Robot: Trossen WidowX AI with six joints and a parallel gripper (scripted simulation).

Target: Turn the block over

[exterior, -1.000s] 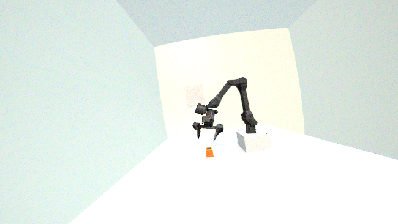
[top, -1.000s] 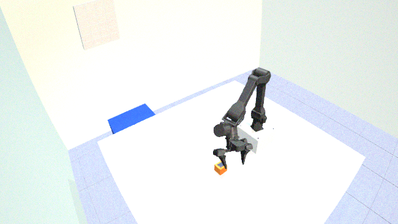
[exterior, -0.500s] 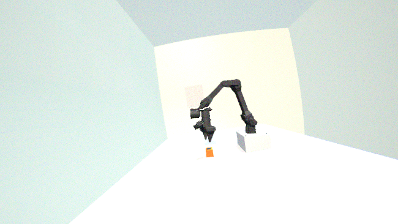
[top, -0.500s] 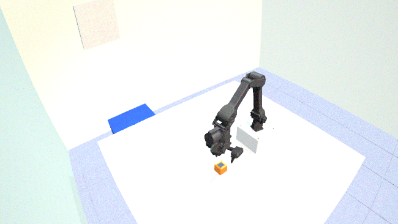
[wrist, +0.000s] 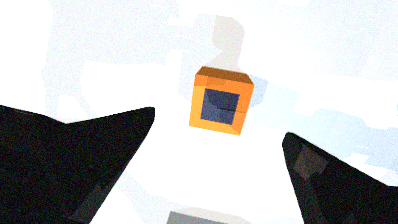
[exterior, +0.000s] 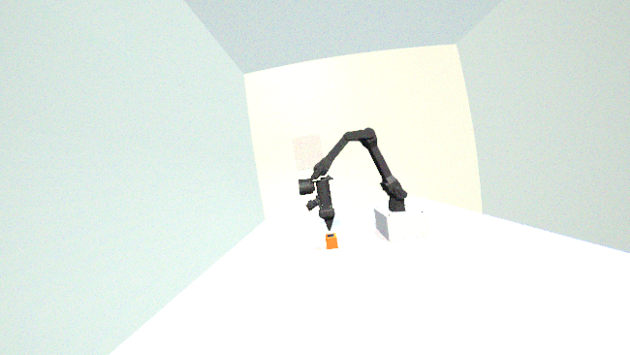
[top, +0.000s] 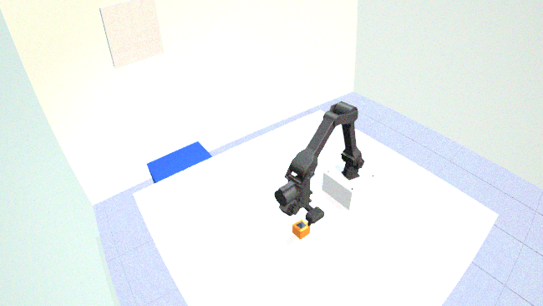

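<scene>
The block lies 50 mm below my gripper tip.
</scene>
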